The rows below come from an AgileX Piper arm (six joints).
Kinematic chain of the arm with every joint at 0, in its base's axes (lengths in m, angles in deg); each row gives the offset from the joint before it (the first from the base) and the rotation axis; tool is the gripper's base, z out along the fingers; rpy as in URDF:
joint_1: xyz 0 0 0.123 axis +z
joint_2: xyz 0 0 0 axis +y
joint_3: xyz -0.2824 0 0.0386 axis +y
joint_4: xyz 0.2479 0 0.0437 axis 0.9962 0 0.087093
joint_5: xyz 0 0 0 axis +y
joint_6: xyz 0.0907 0 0.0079 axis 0.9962 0 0.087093
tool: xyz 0 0 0 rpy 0 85 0
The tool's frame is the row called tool.
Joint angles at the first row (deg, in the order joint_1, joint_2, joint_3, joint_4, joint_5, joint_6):
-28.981 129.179 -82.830 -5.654 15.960 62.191
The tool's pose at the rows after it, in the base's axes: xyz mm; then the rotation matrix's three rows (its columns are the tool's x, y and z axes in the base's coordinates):
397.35, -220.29, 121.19; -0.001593, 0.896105, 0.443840; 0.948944, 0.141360, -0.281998; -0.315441, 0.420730, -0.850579
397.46, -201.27, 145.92; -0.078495, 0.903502, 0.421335; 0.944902, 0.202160, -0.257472; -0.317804, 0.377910, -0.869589
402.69, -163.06, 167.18; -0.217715, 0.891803, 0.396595; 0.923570, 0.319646, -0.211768; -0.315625, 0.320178, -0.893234
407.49, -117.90, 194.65; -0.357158, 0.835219, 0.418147; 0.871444, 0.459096, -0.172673; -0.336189, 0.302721, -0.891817
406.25, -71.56, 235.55; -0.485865, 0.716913, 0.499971; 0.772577, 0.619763, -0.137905; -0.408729, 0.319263, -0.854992
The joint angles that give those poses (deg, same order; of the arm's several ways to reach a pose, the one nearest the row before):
-28.601 124.931 -82.830 -5.534 21.320 61.556
-26.345 121.176 -82.829 -5.474 27.266 59.230
-21.416 117.756 -82.752 -5.428 33.552 55.915
-15.461 113.598 -82.535 -5.195 37.324 52.365
-9.290 107.749 -82.367 -5.086 38.631 47.218

